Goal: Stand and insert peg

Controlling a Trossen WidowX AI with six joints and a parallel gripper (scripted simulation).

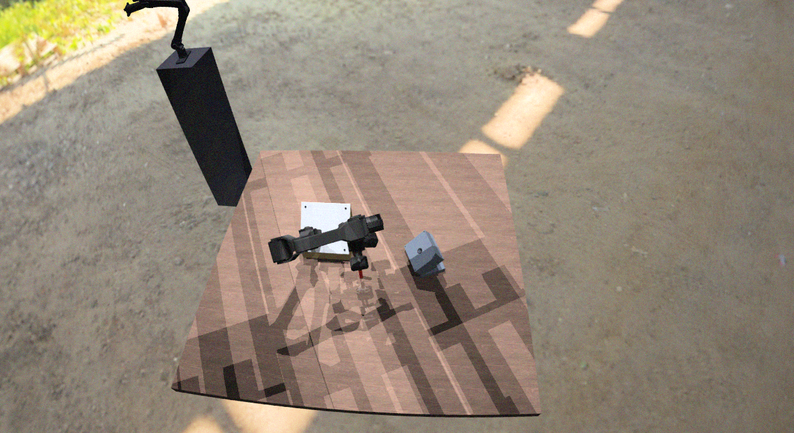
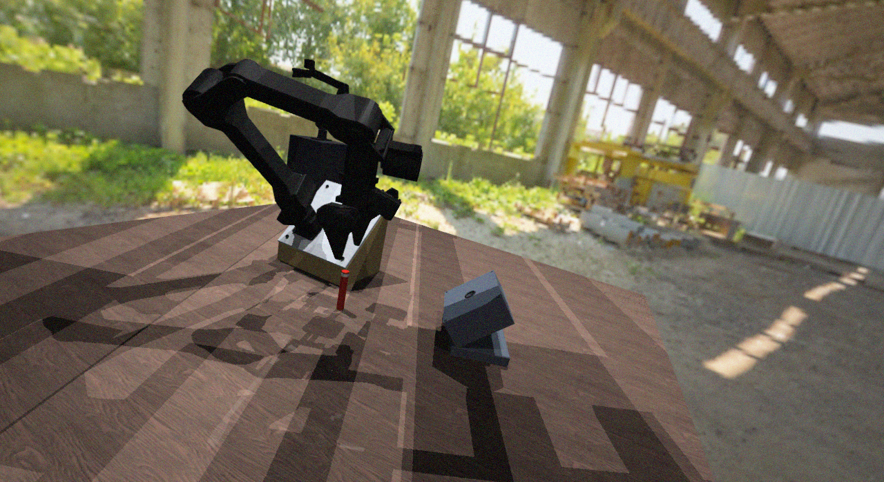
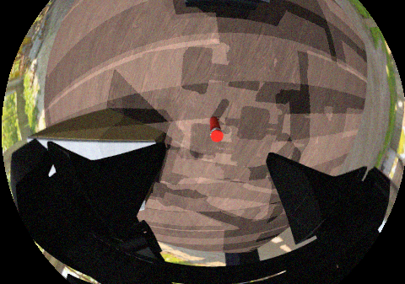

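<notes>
The red peg is 60 mm below my gripper tip. Round my gripper tip: grey sloped panel (240 mm ahead, 90 mm to the left, 50 mm below).
</notes>
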